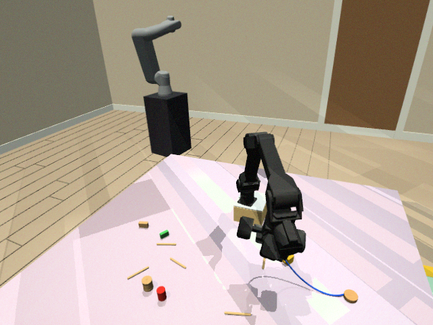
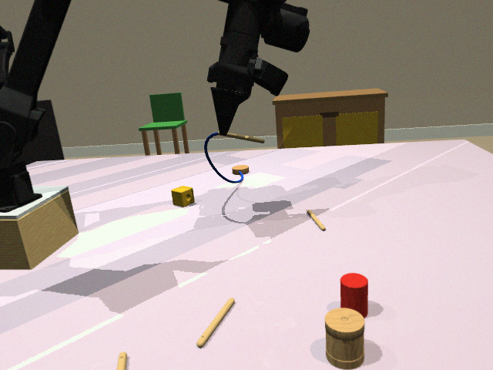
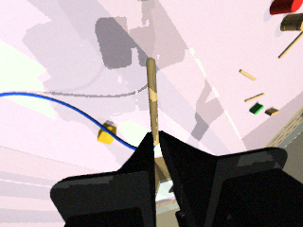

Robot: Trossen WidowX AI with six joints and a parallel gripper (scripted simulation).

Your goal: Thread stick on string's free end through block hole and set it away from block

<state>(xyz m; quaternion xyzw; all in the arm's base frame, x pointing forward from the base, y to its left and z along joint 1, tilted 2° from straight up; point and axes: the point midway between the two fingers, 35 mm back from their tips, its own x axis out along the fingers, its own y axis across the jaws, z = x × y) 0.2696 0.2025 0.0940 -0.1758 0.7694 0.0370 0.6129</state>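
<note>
The thin wooden stick is 1 cm ahead of my gripper tip. From my gripper tip the other things lie so: red cylinder 24 cm to the right, 22 cm ahead, 12 cm below; then yellow block 12 cm below, 11 cm behind, 4 cm to the left; then round wooden button 26 cm to the left, 13 cm below, 7 cm behind.
</note>
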